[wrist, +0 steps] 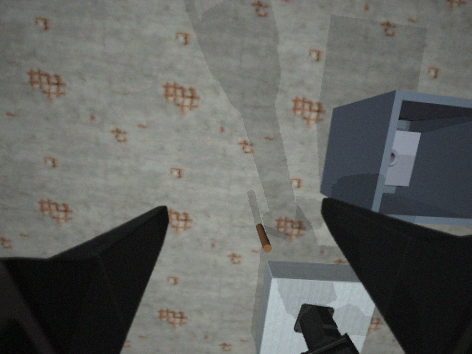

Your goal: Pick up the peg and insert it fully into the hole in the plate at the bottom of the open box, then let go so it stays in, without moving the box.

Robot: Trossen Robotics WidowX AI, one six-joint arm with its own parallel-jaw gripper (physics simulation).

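Pixels of known places: gripper, fingertip midpoint: (245,209); arm's base at its link origin: (313,319).
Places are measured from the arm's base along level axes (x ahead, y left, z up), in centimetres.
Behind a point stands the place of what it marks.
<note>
An orange-brown peg (263,238) @(y 14.0, x 15.2, z 0.5 cm) shows between the finger lines, a little right of the middle and below the fingertips in the wrist view. It seems to stand upright, with its shadow beside it. My gripper (245,209) @(y 21.5, x 26.5, z 20.4 cm) is wide open, with the peg apart from both fingers. The blue-grey open box (356,150) @(y 4.5, x 32.6, z 3.3 cm) is at the right, partly cut off by the view's edge. Inside it a pale plate (408,159) @(y -6.8, x 33.4, z 0.4 cm) shows, with the round hole (393,158) @(y -4.4, x 33.0, z 0.1 cm) partly hidden by the box wall.
A light grey block (312,270) @(y 1.5, x 8.6, z -2.8 cm) stands at the bottom, close to the peg, with a black jointed part (318,325) @(y 1.7, x 2.7, z 4.0 cm) over it. The right finger reaches across the view near the box's lower left corner. The patterned table top (125,175) @(y 40.5, x 19.9, z -5.4 cm) carries shadows of the arm and box.
</note>
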